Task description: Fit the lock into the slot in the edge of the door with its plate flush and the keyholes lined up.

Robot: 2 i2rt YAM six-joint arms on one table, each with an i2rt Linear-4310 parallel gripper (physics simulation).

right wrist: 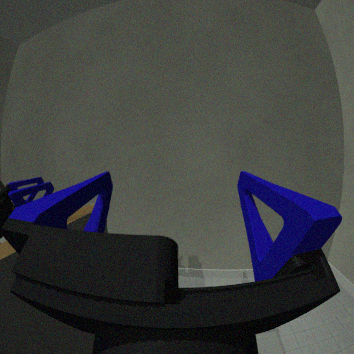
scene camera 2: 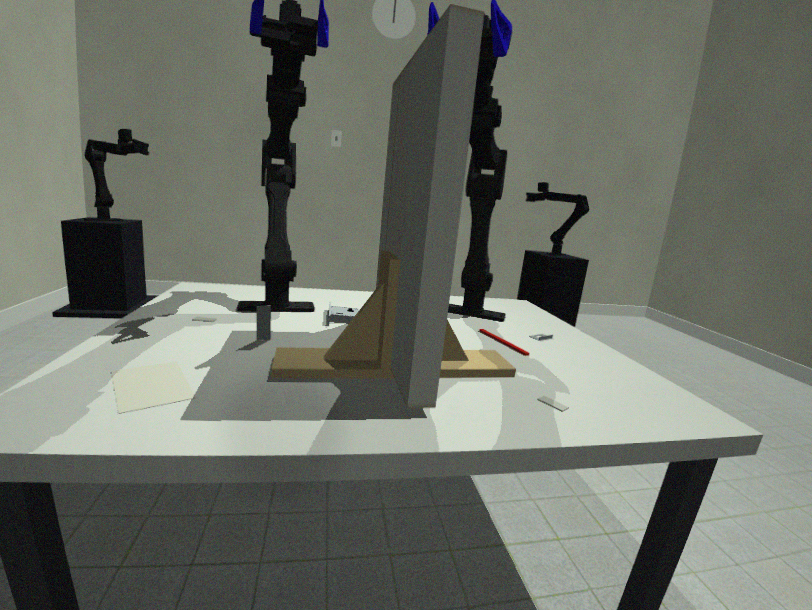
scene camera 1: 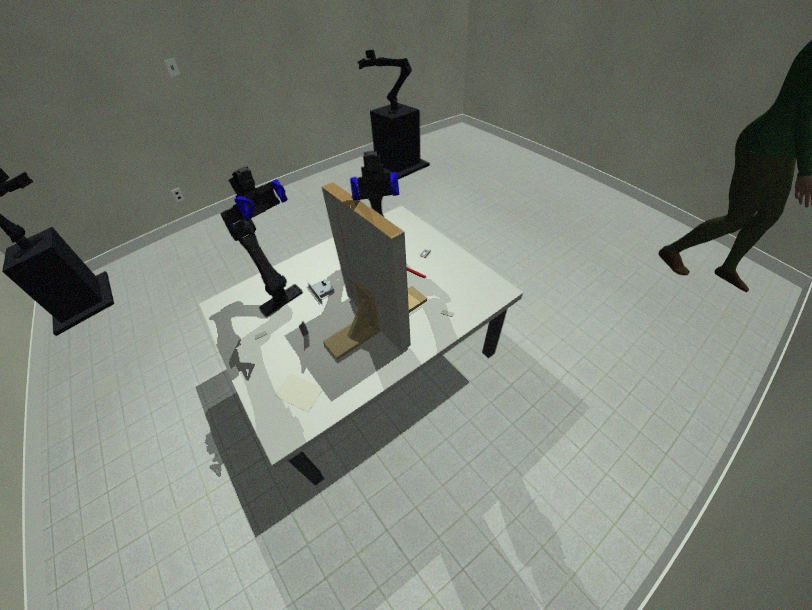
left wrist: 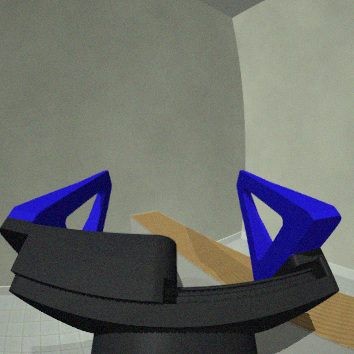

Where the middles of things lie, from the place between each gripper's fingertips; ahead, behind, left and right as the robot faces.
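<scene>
Grey door (scene camera 2: 432,102): my left gripper 3 cm to the left of it, 5 cm past it, 34 cm above it. Wooden base (scene camera 2: 364,349), from my left hand: 3 cm to the right, 5 cm behind, 52 cm below.
Grey door: my right hand 22 cm to the right of it, 9 cm short of it, 37 cm above it. Wooden base, from my right hand: 22 cm to the left, 9 cm ahead, 55 cm below.
</scene>
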